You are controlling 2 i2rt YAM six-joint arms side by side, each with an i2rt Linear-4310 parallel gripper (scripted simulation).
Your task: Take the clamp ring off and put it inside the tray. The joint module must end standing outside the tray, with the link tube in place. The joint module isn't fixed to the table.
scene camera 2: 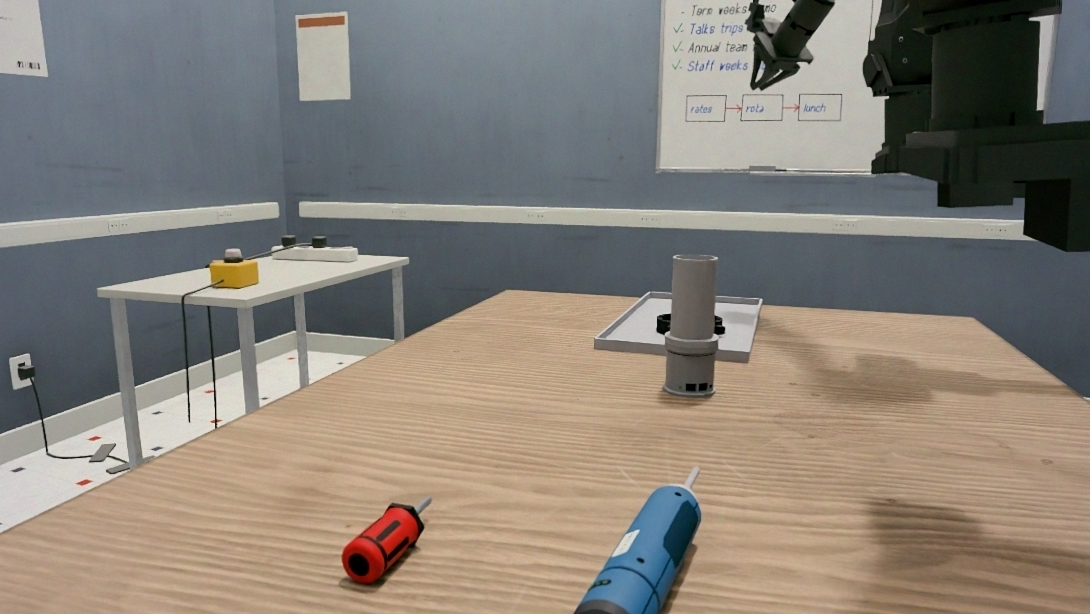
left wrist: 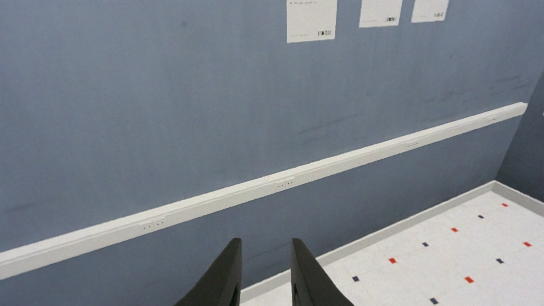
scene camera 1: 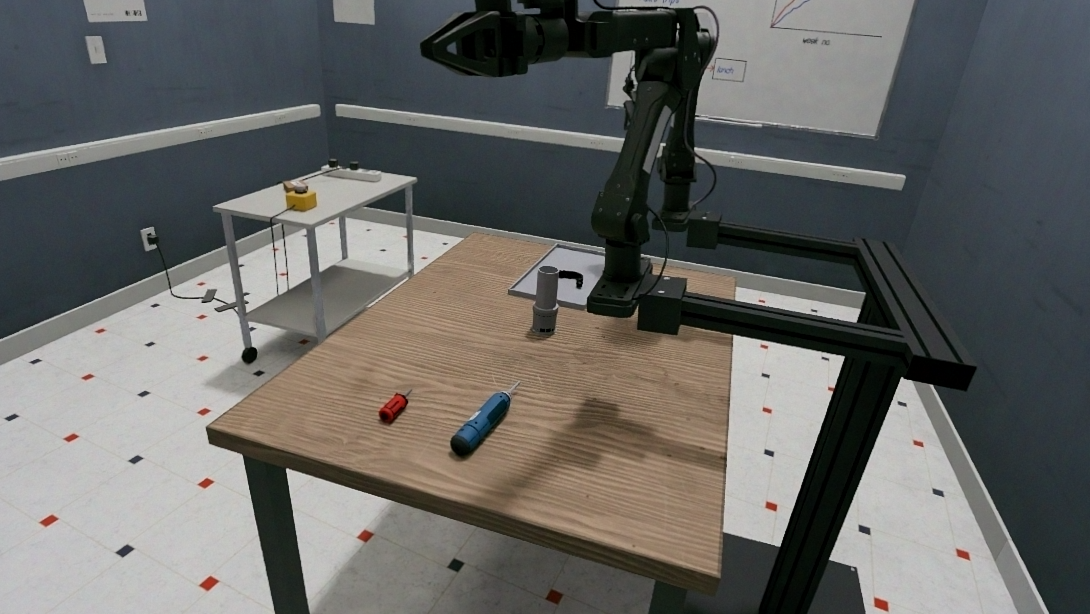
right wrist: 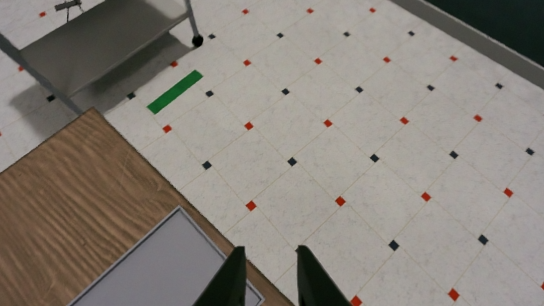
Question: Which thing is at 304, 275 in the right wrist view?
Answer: The right gripper.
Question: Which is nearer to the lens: the grey link tube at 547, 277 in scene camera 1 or the blue power screwdriver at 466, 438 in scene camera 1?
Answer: The blue power screwdriver.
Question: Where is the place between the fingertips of the left gripper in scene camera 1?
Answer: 427, 49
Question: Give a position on a red screwdriver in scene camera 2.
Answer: At 373, 551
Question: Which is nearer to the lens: the grey tray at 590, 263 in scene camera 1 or the blue power screwdriver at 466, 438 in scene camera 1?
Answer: The blue power screwdriver.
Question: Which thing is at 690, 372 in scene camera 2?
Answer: A grey joint module.
